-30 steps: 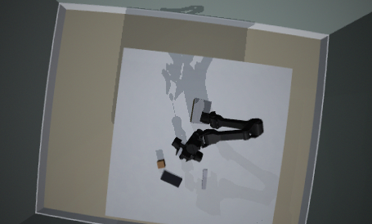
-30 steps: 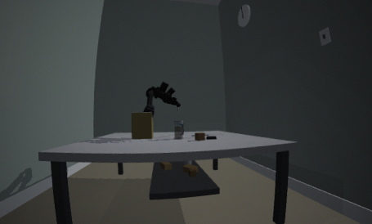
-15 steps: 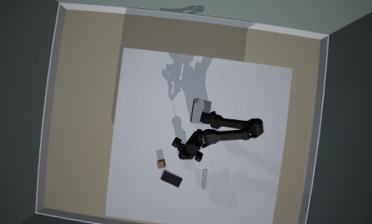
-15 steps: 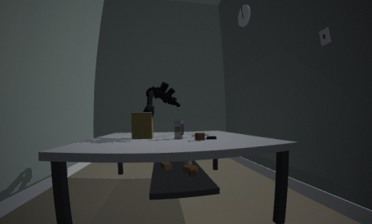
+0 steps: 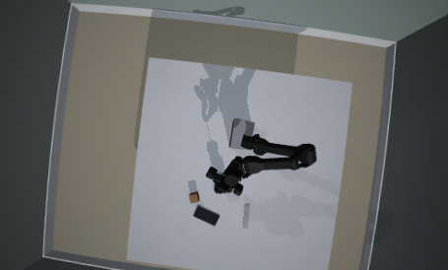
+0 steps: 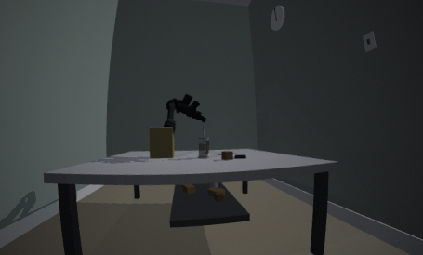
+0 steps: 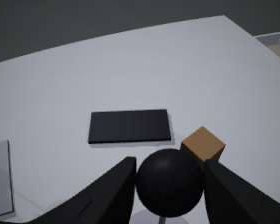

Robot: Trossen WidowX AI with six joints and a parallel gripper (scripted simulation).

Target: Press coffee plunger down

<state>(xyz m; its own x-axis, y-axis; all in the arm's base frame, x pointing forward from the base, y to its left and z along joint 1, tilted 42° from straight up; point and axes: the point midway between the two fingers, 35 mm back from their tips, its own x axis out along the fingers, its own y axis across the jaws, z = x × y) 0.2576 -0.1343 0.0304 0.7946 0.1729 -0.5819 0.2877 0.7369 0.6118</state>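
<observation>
Right now my gripper tip is 130 mm above the coffee press and 20 mm to the right of it. The rest, counted from my gripper tip: flat black block: 250 mm below, 230 mm ahead, 20 mm to the right.
</observation>
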